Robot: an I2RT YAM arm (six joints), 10 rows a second.
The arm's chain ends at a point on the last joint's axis. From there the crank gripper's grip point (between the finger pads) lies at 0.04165 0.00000 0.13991 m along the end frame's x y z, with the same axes.
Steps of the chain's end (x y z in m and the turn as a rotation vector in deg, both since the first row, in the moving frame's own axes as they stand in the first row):
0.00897 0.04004 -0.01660 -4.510 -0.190 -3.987
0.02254 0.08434 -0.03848 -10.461 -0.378 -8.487
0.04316 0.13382 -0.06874 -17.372 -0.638 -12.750
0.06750 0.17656 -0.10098 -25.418 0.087 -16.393
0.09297 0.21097 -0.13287 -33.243 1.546 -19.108
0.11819 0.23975 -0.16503 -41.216 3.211 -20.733
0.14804 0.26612 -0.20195 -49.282 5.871 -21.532
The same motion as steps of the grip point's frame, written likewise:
0.00879 0.04816 -0.01678 -4.510 -0.190 -3.987
0.02305 0.10363 -0.03997 -10.461 -0.378 -8.487
0.04528 0.16644 -0.07326 -17.372 -0.638 -12.750
0.07471 0.22437 -0.11191 -25.418 0.087 -16.393
0.10726 0.27242 -0.15276 -33.243 1.546 -19.108
0.13980 0.31419 -0.19647 -41.216 3.211 -20.733
0.17839 0.35173 -0.24807 -49.282 5.871 -21.532

